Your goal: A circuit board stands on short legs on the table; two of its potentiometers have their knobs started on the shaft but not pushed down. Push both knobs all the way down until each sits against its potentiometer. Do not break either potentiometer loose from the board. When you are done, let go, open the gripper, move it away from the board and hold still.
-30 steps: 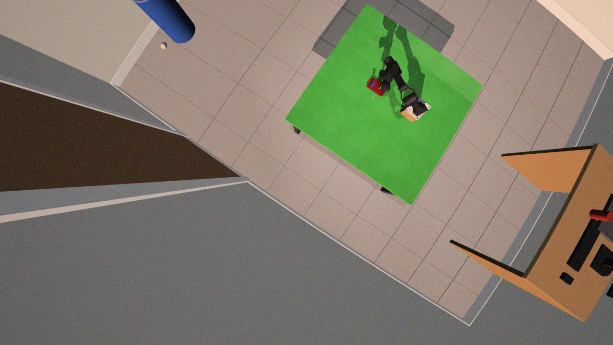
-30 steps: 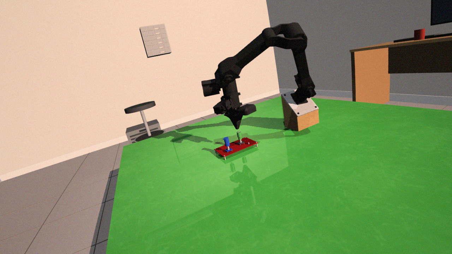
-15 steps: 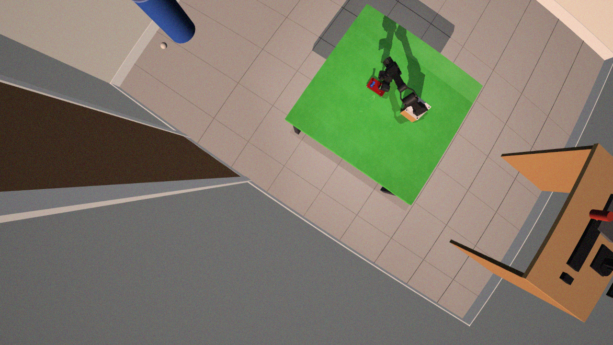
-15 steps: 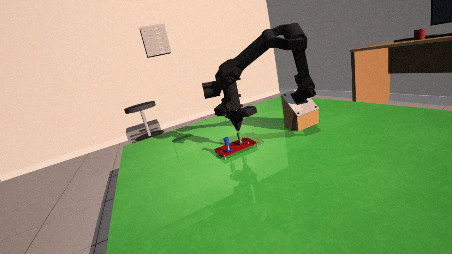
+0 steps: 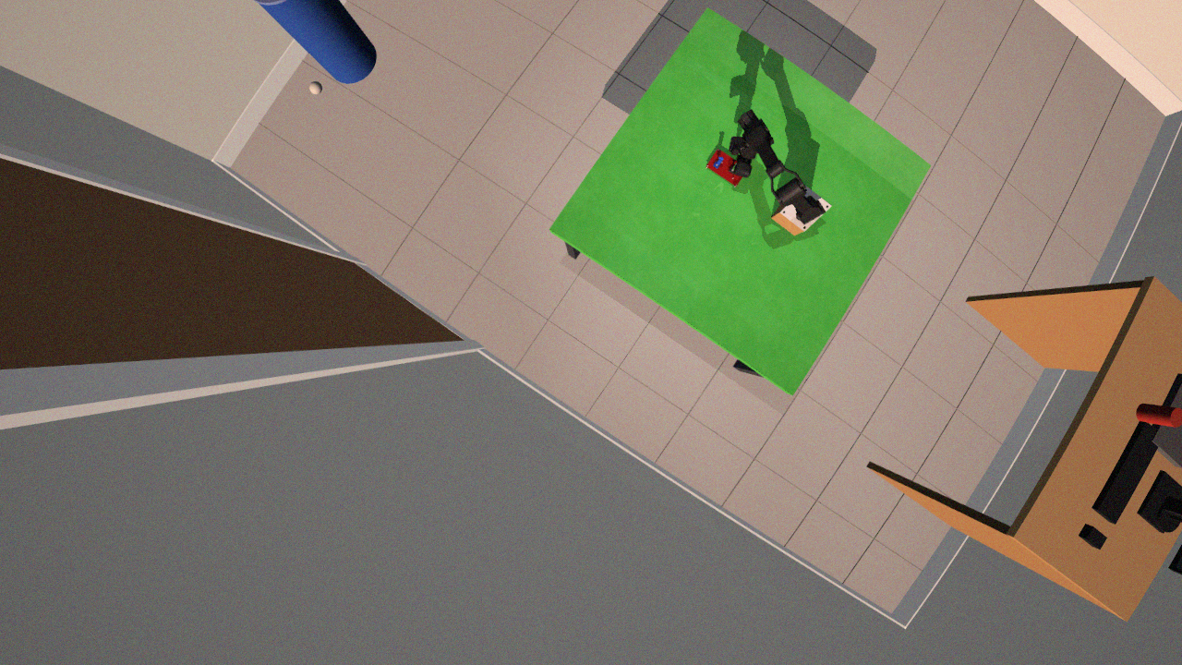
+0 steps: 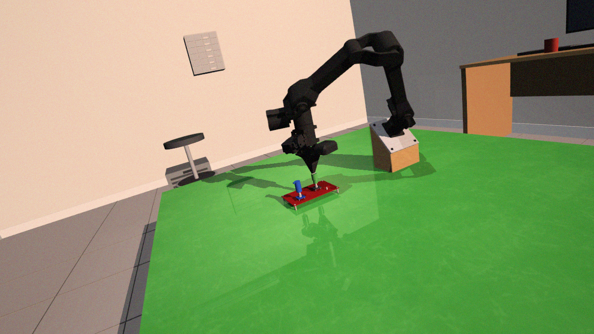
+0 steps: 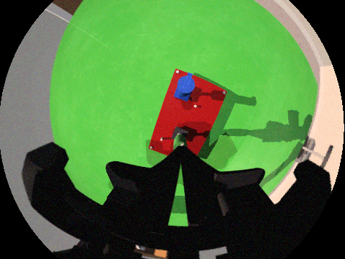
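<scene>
My gripper tip is now 2 cm above the green knob. From my gripper tip the other things lie so: blue knob 7 cm ahead, 3 cm to the left, 1 cm below.
</scene>
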